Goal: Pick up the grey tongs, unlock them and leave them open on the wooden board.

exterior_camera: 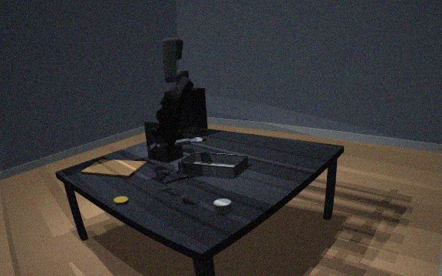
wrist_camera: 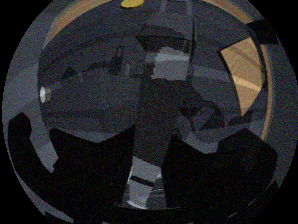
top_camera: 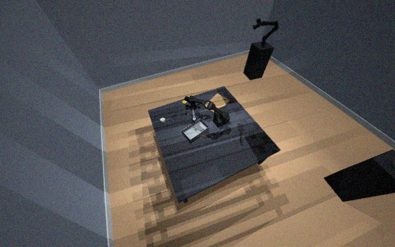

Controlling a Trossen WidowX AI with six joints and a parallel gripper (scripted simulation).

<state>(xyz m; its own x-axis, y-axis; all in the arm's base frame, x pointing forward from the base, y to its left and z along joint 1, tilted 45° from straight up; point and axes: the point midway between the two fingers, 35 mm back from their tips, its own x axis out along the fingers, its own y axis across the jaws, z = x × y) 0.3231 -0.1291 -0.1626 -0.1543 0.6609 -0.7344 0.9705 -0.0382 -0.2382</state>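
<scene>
Right now my gripper tip is 42 cm past the wooden board, 15 cm to the left of it and 14 cm above it. The rest, counted from my gripper tip: roasting tin: 22 cm to the left, 12 cm below, 4 cm ahead; white puck: 41 cm ahead, 13 cm below, 7 cm to the right; yellow disc: 33 cm to the right, 13 cm below, 4 cm ahead.
</scene>
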